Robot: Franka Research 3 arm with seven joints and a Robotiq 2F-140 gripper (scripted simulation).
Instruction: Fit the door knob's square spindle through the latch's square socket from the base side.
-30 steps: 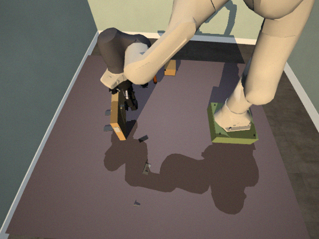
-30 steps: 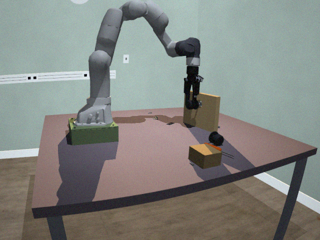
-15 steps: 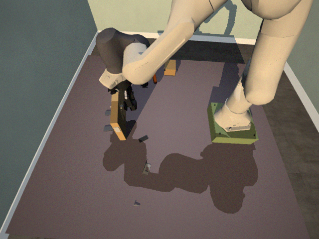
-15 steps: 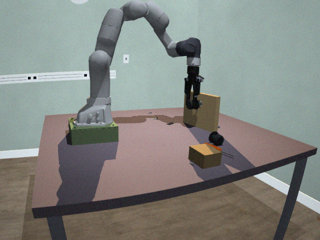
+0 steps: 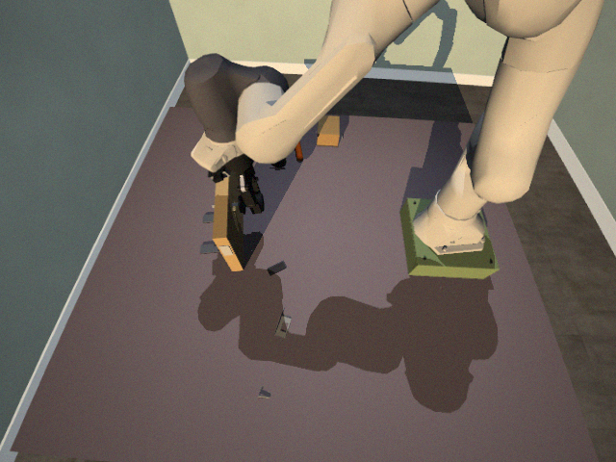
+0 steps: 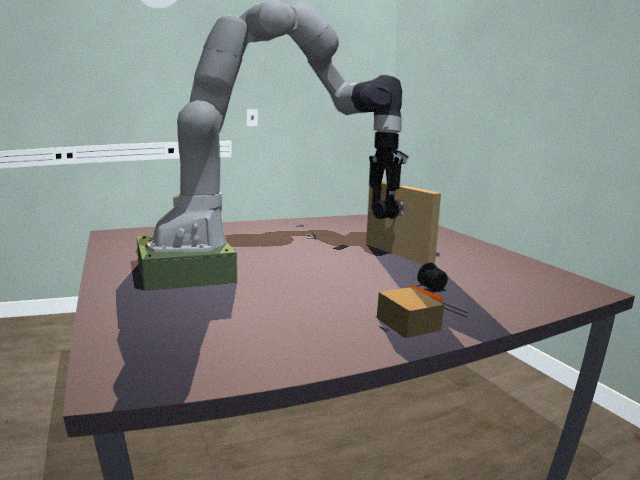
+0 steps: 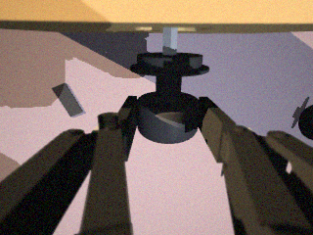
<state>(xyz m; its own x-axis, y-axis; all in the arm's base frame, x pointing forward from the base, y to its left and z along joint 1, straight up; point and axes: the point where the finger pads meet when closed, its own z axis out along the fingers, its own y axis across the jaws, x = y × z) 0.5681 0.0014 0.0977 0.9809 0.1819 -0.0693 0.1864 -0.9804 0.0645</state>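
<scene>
Now: the wooden door panel 80 mm ahead of my hand, 10 mm to the left of it and 50 mm below it.
</scene>
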